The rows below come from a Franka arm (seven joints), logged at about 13 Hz.
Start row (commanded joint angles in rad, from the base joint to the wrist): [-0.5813, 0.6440, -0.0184, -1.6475, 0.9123, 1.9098, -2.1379]
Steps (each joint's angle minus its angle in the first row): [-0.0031, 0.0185, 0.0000, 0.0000, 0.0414, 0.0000, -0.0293]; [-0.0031, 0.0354, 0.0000, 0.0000, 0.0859, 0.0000, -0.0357]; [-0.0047, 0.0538, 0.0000, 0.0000, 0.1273, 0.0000, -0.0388]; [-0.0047, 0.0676, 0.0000, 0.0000, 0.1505, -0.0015, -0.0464]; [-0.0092, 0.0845, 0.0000, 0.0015, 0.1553, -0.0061, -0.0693]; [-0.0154, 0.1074, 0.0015, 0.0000, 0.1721, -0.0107, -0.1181]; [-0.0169, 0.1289, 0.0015, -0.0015, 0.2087, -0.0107, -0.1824]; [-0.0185, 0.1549, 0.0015, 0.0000, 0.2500, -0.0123, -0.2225]
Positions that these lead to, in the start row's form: [-0.5844, 0.6625, -0.0184, -1.6475, 0.9537, 1.9098, -2.1672]; [-0.5844, 0.6794, -0.0184, -1.6475, 0.9982, 1.9098, -2.1736]; [-0.5860, 0.6978, -0.0184, -1.6475, 1.0396, 1.9098, -2.1767]; [-0.5860, 0.7116, -0.0184, -1.6475, 1.0628, 1.9083, -2.1843]; [-0.5905, 0.7285, -0.0184, -1.6460, 1.0676, 1.9037, -2.2072]; [-0.5967, 0.7514, -0.0169, -1.6475, 1.0844, 1.8991, -2.2560]; [-0.5982, 0.7729, -0.0169, -1.6490, 1.1210, 1.8991, -2.3203]; [-0.5998, 0.7989, -0.0169, -1.6475, 1.1623, 1.8975, -2.3604]
